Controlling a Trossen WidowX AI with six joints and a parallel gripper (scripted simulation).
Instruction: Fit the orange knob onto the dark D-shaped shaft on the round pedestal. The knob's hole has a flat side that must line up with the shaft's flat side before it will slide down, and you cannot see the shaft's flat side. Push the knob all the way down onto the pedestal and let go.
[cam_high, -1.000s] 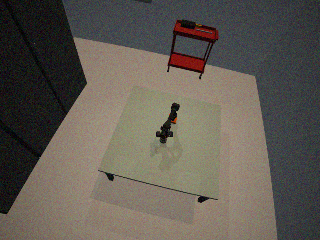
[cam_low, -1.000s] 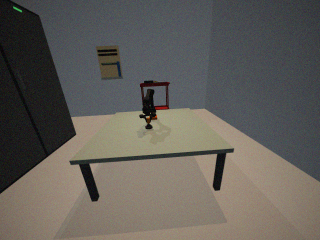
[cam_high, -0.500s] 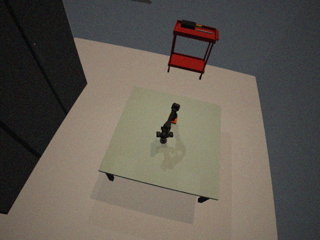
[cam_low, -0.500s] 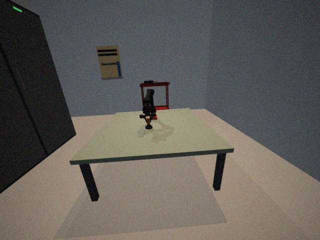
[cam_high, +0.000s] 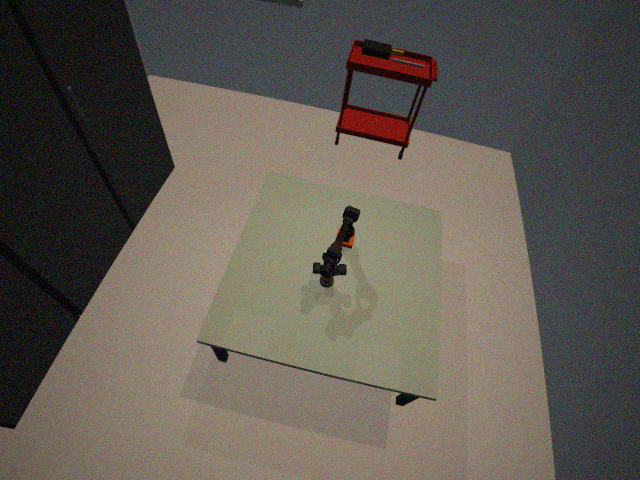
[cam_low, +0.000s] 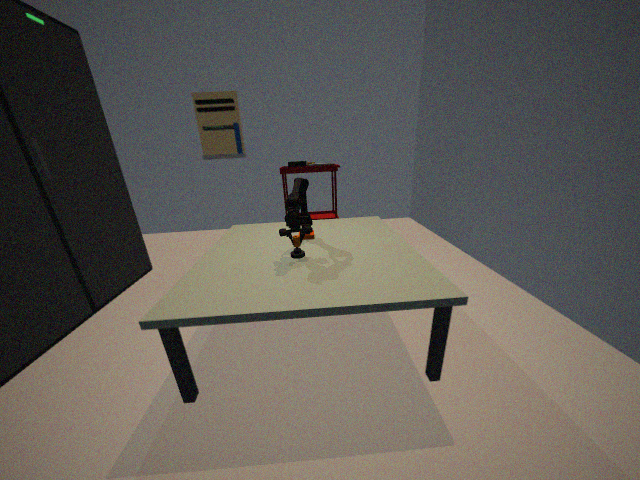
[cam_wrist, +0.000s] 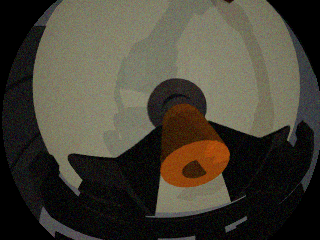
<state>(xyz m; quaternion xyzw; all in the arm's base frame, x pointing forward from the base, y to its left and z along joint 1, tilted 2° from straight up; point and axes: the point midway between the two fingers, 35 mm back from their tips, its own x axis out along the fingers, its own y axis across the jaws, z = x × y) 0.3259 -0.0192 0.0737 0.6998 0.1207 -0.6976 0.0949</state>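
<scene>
Right now the orange knob is 2 cm above my gripper tip. The rest, counted from my gripper tip: round pedestal 4 cm below.
</scene>
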